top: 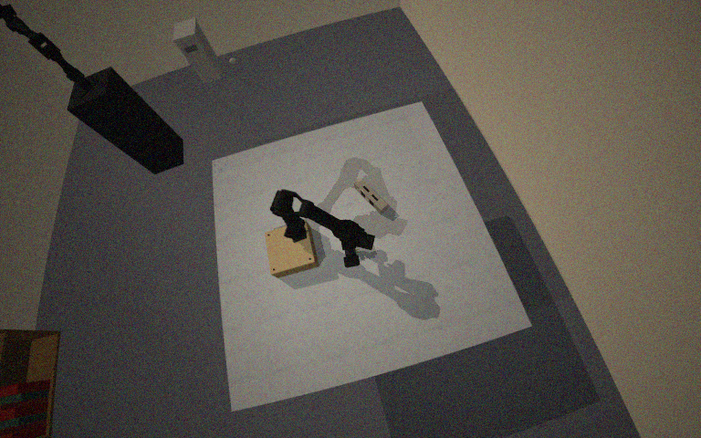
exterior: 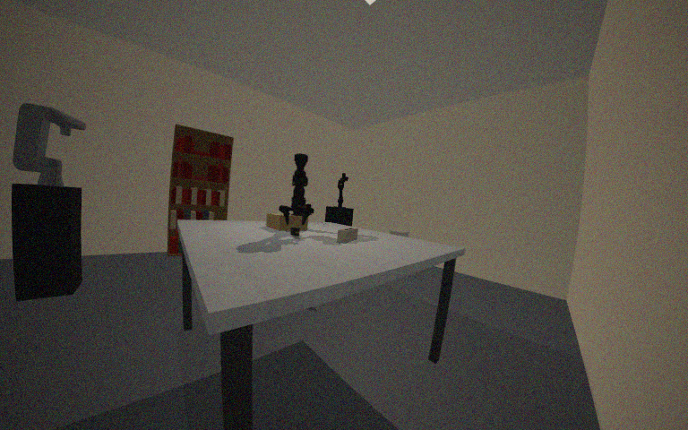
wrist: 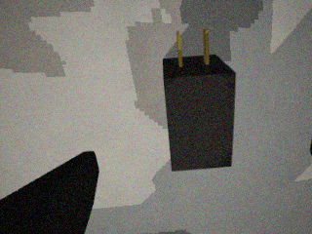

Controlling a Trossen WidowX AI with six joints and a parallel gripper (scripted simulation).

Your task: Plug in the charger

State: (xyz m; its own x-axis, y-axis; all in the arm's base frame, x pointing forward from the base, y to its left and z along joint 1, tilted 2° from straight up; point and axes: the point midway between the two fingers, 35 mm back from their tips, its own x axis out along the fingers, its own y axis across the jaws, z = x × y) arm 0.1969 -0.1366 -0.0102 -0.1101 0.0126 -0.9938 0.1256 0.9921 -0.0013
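My gripper tip is now 20 mm short of the black two-prong charger and 40 mm above it.
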